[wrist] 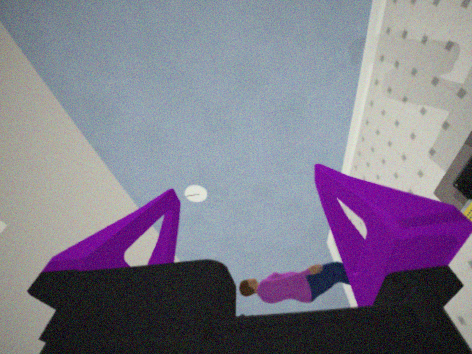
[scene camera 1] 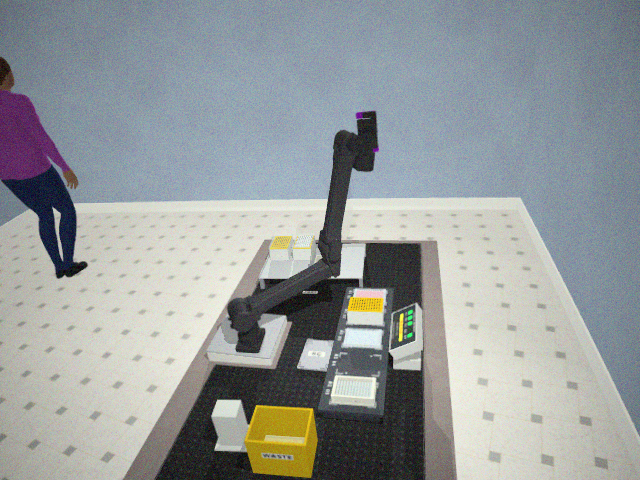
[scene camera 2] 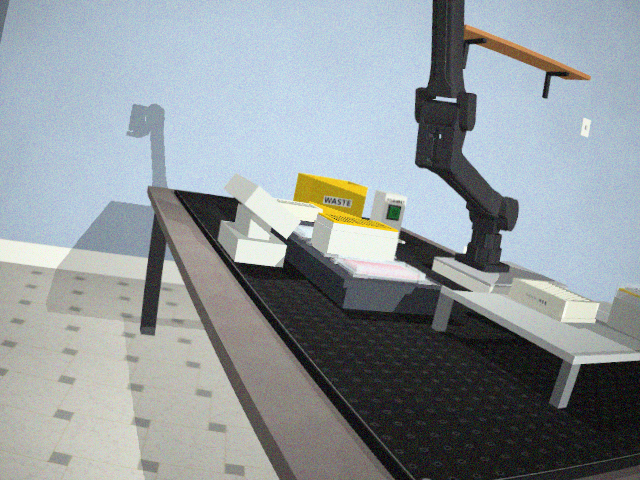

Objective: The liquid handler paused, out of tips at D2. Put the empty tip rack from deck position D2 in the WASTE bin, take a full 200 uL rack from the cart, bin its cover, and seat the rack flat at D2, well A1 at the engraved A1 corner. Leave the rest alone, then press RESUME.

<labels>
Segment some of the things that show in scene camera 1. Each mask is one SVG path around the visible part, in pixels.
A white plate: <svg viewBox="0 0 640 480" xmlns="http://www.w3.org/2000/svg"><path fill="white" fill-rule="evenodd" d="M346 329L343 346L381 348L381 329Z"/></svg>
</labels>
